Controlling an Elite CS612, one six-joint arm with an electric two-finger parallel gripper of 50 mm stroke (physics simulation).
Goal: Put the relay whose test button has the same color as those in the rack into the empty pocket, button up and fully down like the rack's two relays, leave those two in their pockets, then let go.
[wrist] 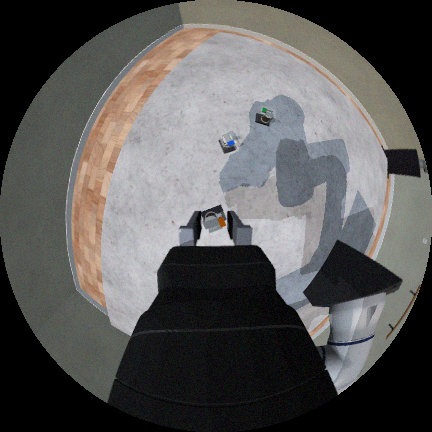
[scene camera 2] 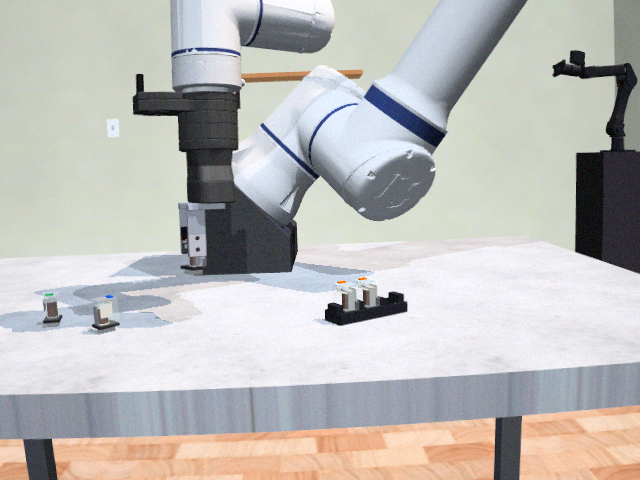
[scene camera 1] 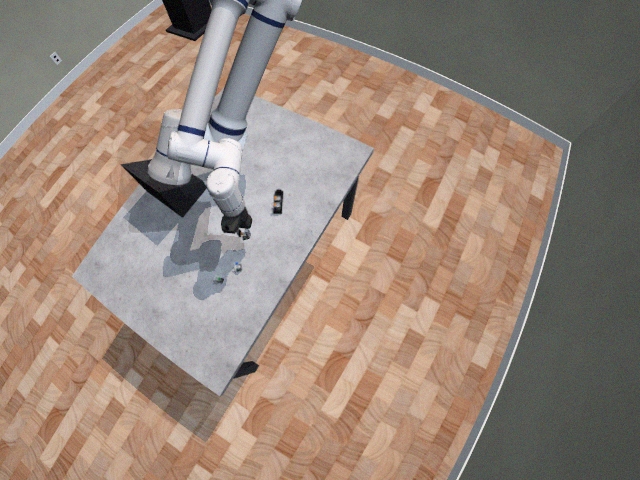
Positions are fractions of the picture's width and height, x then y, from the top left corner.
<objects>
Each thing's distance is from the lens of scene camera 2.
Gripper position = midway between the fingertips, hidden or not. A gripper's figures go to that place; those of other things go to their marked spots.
gripper (scene camera 2: 0.30, 0.53): 0.79 m
blue-button relay (scene camera 2: 0.16, 0.65): 0.79 m
orange-button relay (scene camera 2: 0.54, 0.61): 0.75 m
</objects>
